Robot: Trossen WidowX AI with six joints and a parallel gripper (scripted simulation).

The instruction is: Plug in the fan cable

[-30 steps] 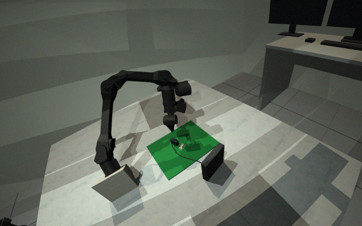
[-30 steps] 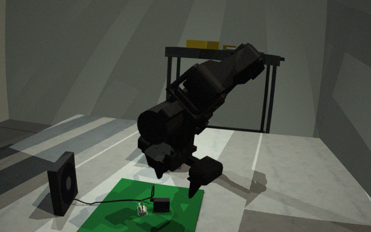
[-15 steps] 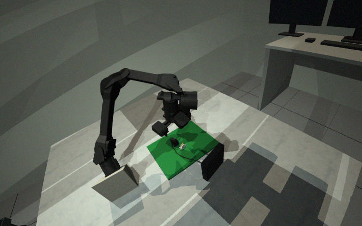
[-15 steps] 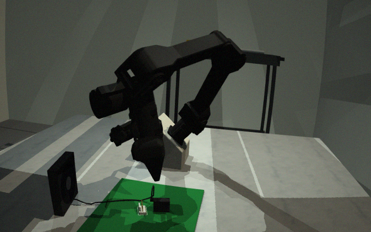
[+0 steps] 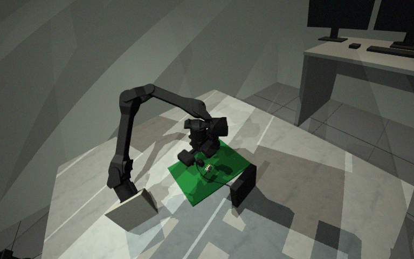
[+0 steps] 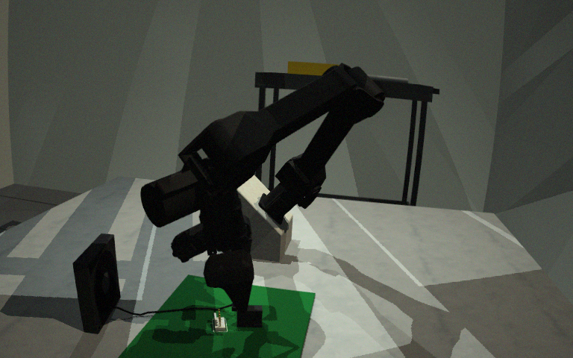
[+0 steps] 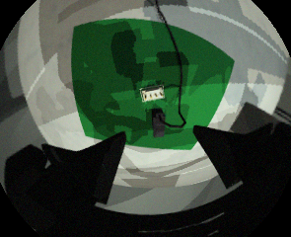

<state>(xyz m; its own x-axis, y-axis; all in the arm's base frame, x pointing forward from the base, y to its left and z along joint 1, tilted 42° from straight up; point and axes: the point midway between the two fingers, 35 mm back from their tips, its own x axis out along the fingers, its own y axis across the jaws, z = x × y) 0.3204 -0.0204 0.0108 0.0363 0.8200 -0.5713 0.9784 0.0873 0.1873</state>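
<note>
Right now the black plug is 4 cm below my gripper tip and 1 cm to the left of it. Round my gripper tip: black fan: 22 cm to the right, 3 cm ahead; then header: 6 cm below, 3 cm to the right, 1 cm ahead; then green board: 7 cm below, 2 cm to the right, 1 cm ahead.
</note>
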